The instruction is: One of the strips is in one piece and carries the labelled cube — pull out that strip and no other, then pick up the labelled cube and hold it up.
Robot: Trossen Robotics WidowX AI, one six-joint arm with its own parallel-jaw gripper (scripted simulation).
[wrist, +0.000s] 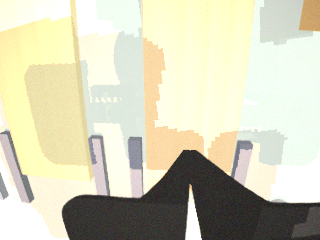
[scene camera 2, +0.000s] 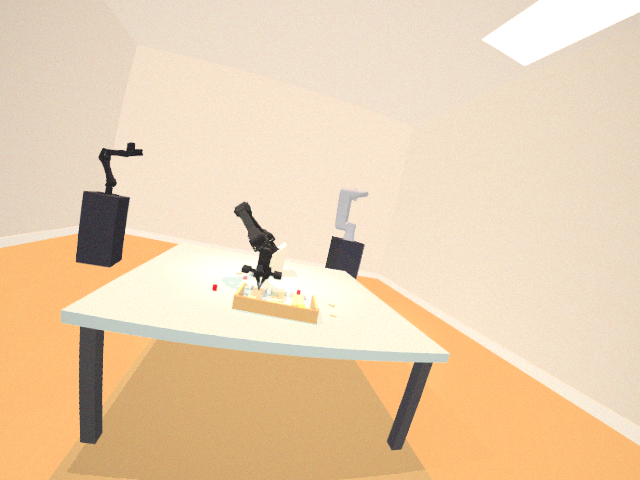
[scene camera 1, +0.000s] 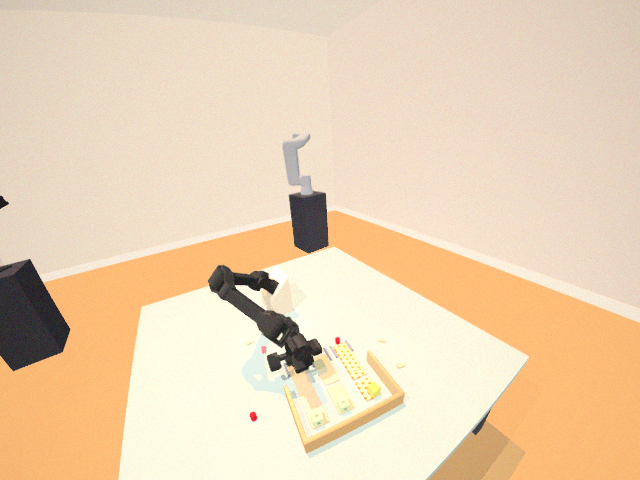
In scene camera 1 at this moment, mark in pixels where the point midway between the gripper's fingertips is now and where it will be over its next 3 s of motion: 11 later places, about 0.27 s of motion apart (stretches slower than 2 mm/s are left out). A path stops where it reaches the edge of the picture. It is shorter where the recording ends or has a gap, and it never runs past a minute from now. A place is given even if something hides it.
My gripper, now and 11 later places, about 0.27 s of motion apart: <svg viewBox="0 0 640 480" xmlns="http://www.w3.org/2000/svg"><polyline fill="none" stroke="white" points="297,370 296,368 295,366 294,364 293,362 292,359 291,357 291,355 290,353 289,351 288,349 287,347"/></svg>
